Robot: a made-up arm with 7 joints.
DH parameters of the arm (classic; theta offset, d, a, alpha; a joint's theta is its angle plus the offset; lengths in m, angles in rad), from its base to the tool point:
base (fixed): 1.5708 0.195 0 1.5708
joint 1: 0 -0.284 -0.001 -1.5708
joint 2: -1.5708 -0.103 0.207 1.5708
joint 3: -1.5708 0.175 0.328 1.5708
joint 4: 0 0.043 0.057 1.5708
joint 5: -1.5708 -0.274 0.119 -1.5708
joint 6: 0 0.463 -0.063 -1.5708
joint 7: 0 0.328 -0.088 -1.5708
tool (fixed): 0 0.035 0 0
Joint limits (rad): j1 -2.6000..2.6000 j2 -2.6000..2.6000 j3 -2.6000..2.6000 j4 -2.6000..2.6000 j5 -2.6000..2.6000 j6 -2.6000..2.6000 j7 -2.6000..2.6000
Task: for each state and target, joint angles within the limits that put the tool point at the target. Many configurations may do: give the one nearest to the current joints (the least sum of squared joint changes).
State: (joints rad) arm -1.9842 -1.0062 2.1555 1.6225 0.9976 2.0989 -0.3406
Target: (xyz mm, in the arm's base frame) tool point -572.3 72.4 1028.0
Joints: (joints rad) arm -1.9572 -1.3424 2.1112 1.5874 0.8394 2.2256 -0.2674
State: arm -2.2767 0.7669 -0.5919 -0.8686 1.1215 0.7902 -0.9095
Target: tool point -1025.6 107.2 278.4
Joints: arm -2.3998 -0.0206 -1.2347 -1.2601 0.8821 0.5990 -0.9042
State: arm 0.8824 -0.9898 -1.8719 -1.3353 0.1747 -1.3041 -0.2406
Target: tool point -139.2 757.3 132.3
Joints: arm 0.5492 -1.1875 -1.5704 -1.6396 0.1164 -1.5134 -0.2754
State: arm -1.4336 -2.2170 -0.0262 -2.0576 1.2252 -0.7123 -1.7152
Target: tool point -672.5 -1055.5 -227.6
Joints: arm -0.8798 -2.6000 0.6566 -1.4126 1.3427 -0.4261 -1.6021
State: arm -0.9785 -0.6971 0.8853 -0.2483 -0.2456 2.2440 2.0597
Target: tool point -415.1 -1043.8 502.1
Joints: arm -1.5091 -0.8694 0.3836 0.1624 0.3102 2.0754 2.1561
